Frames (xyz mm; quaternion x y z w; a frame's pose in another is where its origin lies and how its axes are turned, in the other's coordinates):
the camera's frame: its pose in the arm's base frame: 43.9 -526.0 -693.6 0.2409 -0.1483 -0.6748 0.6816
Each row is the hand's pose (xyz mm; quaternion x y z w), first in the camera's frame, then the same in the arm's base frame.
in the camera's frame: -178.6 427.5 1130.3 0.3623 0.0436 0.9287 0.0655
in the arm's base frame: -197.5 -505.4 503.7 0.1544 -0.4482 0.6531 0.5906
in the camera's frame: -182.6 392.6 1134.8 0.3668 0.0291 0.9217 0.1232
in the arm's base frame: -229.6 -501.0 489.5 0.1626 -0.4680 0.6065 0.6219
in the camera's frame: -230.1 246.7 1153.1 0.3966 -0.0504 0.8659 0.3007
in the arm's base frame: -365.2 -452.4 433.6 0.1803 -0.5552 0.4340 0.6863
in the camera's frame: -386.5 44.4 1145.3 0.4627 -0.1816 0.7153 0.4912
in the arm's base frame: -539.8 -290.9 339.4 0.2051 -0.6812 0.1810 0.6791
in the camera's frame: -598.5 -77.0 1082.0 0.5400 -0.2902 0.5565 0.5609
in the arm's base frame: -619.1 -69.4 248.1 0.2248 -0.7794 0.0110 0.5847
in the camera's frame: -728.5 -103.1 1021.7 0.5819 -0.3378 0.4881 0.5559
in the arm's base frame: -615.3 67.9 199.7 0.2302 -0.8230 -0.0375 0.5180
